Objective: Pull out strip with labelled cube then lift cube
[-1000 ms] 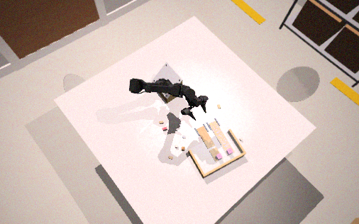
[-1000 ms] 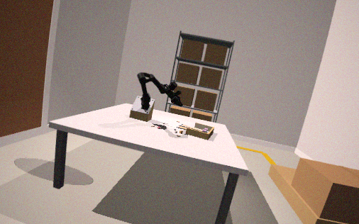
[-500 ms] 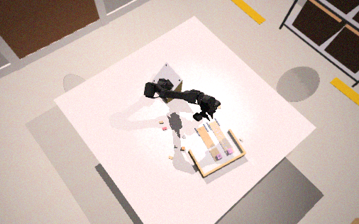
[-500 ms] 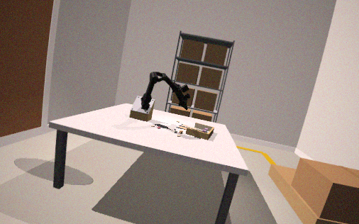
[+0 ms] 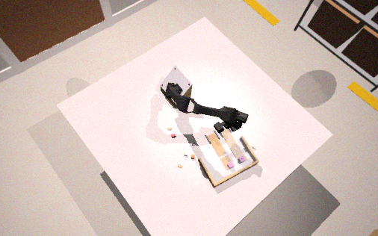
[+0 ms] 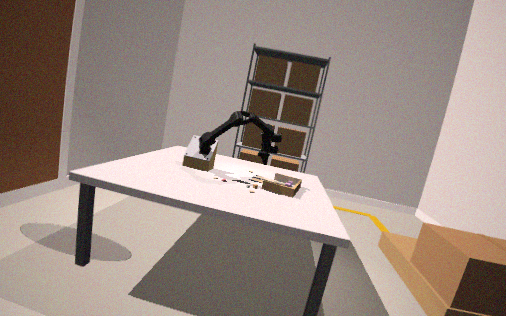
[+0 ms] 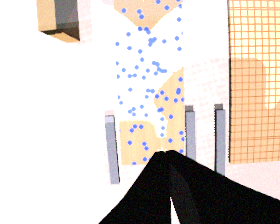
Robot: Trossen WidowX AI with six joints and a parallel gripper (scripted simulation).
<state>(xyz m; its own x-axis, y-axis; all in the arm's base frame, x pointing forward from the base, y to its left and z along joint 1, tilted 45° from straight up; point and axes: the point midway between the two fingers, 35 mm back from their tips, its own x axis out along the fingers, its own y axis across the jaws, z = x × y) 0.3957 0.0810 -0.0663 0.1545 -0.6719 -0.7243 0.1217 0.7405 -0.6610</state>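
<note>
Now: gripper tip 100 mm to the left of the strip, 100 mm above it and 20 mm short of it.
</note>
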